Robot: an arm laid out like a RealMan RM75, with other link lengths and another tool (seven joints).
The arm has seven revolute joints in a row. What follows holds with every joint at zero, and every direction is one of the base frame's. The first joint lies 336.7 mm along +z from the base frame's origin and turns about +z. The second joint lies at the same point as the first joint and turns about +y. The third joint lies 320 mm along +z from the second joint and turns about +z. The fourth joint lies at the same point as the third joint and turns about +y. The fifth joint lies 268.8 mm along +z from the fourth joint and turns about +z. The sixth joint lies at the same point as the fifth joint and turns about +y. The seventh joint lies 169.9 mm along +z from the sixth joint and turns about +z. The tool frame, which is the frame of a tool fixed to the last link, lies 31 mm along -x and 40 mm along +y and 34 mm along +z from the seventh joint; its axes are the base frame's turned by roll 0, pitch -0.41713 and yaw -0.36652 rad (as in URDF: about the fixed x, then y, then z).
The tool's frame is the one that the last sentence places.
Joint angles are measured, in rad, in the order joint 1, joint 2, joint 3, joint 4, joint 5, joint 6, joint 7. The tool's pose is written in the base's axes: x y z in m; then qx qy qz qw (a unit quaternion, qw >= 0). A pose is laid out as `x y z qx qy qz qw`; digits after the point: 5 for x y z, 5 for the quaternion.
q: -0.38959, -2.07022, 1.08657, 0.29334, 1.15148, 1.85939, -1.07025
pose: -0.27961 0.29638 -0.01252 0.86225 0.31935 0.38811 0.06252
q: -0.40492, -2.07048, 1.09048, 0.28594, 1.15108, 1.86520, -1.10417
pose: -0.27419 0.29754 -0.01206 0.85817 0.32450 0.38934 0.08164
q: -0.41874, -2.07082, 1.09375, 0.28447, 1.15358, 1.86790, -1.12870
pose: -0.26932 0.29934 -0.01188 0.85669 0.32591 0.38812 0.09601
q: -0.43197, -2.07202, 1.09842, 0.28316, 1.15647, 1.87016, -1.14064
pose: -0.26469 0.30086 -0.01278 0.85723 0.32372 0.38601 0.10657
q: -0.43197, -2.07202, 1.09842, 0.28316, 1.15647, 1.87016, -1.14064
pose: -0.26469 0.30086 -0.01278 0.85723 0.32372 0.38601 0.10657
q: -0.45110, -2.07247, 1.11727, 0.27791, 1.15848, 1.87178, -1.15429
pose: -0.25871 0.30151 -0.01568 0.85906 0.32096 0.37902 0.12389
